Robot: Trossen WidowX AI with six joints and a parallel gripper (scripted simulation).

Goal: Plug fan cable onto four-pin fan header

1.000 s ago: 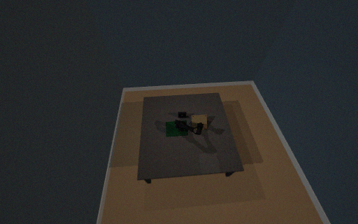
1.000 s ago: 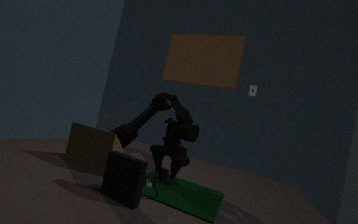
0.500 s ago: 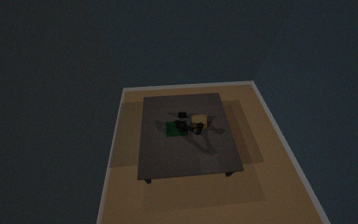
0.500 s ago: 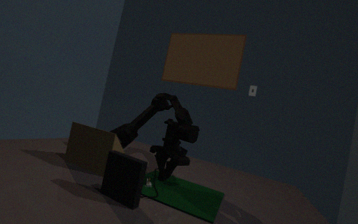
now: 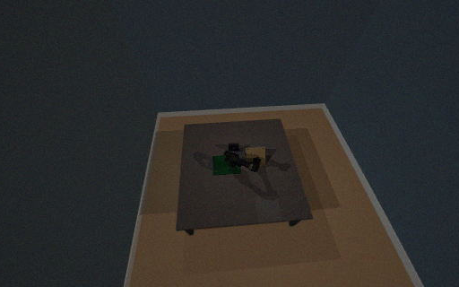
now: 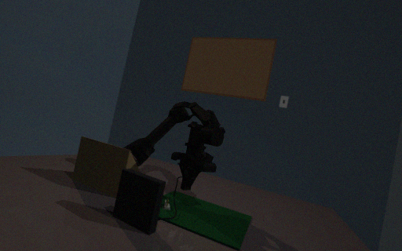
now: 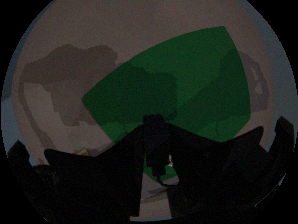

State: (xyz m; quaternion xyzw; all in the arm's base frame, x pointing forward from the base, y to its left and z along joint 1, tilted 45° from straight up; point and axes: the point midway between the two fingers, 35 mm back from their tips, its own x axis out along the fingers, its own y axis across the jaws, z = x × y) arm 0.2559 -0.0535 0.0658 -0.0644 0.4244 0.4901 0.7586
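The green board is 70 mm below my gripper tip, 70 mm ahead of it and 60 mm to the right of it. Round my gripper tip: dark plug: 10 mm to the right, 10 mm above; black fan: 230 mm to the right, 60 mm behind.
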